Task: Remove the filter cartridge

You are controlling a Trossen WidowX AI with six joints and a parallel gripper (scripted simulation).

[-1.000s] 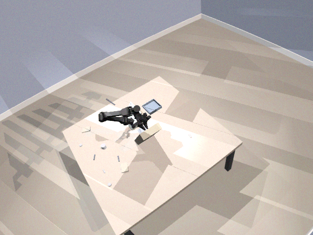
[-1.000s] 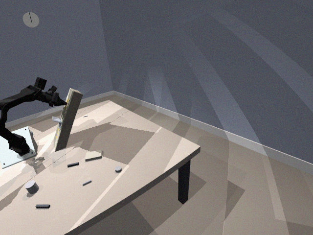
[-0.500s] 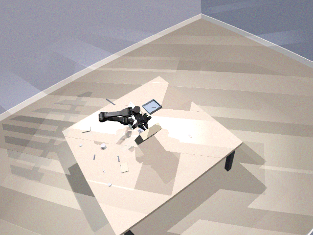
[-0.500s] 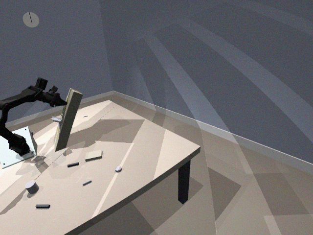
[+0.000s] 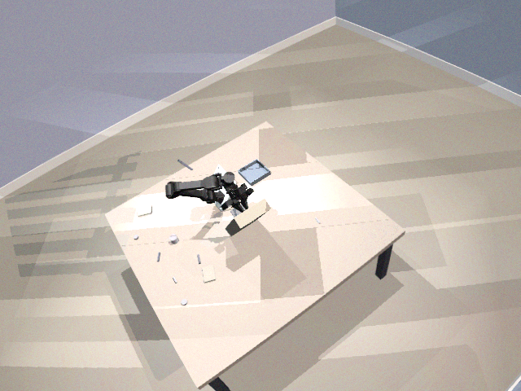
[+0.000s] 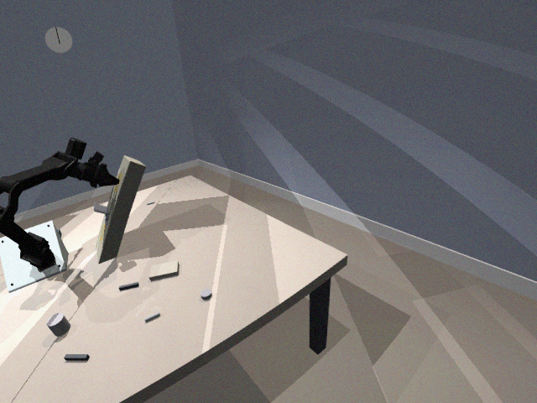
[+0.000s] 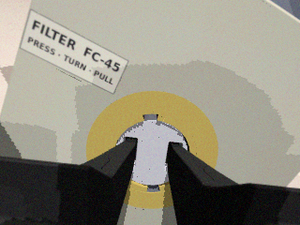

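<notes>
The round grey filter cartridge is 10 mm below my gripper tip and 10 mm ahead of it. Round my gripper tip: tan service panel (80 mm below, 40 mm behind); blue-grey tray (410 mm behind, 300 mm to the left, 230 mm below).
</notes>
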